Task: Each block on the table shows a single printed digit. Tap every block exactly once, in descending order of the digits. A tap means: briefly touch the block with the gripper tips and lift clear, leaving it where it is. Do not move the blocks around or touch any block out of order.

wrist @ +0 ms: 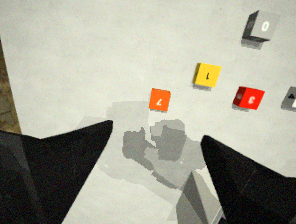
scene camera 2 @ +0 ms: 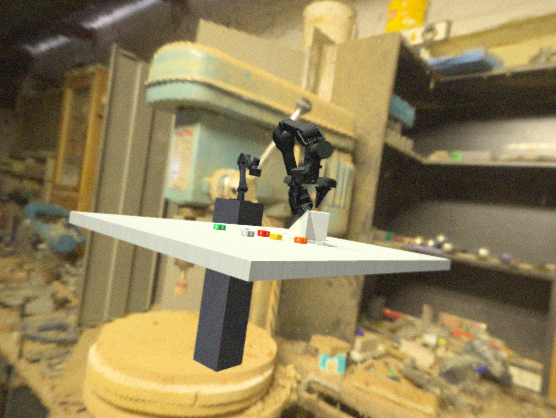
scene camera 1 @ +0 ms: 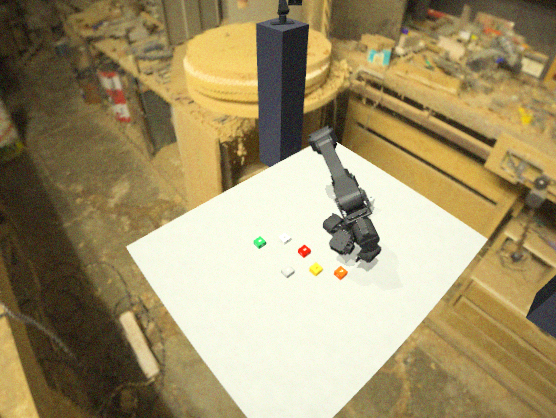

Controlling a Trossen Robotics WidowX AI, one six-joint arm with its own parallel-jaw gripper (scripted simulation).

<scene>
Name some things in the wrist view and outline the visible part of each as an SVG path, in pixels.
My gripper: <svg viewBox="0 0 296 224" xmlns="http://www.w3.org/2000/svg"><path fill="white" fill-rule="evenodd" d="M203 135L200 147L227 224L296 224L295 177L283 176L255 162L246 155L242 155L233 148L223 144L223 142ZM113 121L106 120L65 134L61 133L42 139L0 130L0 224L61 224L70 208L72 208L71 206L88 179L87 177L103 153L113 130Z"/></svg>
A grey block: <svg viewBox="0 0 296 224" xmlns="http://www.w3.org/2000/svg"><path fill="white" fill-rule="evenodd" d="M281 15L264 10L253 12L249 15L242 38L259 43L270 41Z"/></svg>
</scene>
